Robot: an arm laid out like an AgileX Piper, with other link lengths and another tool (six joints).
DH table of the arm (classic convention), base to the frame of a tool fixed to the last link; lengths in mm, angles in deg. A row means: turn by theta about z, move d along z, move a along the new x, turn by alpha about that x. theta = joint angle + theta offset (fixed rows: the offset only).
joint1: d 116.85, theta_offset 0, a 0, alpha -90
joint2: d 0, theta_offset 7.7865, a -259.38, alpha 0
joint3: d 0, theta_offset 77.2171, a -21.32, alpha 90
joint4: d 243.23, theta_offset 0, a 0, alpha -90
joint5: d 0, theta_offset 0, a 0, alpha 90
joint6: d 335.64, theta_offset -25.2, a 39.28, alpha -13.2
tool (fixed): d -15.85, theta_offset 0, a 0, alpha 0
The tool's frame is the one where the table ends.
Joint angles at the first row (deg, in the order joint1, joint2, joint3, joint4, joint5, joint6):
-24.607 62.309 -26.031 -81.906 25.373 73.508
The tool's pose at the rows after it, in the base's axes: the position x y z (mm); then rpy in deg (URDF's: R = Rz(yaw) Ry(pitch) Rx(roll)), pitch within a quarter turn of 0, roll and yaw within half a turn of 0:
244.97 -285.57 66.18 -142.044 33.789 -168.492
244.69 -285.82 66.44 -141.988 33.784 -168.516
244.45 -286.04 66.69 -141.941 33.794 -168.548
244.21 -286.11 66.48 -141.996 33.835 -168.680
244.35 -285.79 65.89 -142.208 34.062 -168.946
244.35 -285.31 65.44 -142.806 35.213 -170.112
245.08 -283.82 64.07 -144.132 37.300 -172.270
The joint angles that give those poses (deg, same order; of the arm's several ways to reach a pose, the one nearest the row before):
-24.604 62.339 -26.032 -81.892 25.335 73.508
-24.608 62.309 -26.030 -81.908 25.400 73.518
-24.609 62.281 -26.030 -81.925 25.461 73.544
-24.605 62.310 -26.031 -81.908 25.514 73.644
-24.607 62.367 -26.032 -81.877 25.476 73.955
-24.608 62.337 -26.030 -81.893 25.537 75.455
-24.606 62.346 -26.032 -81.873 25.487 78.158

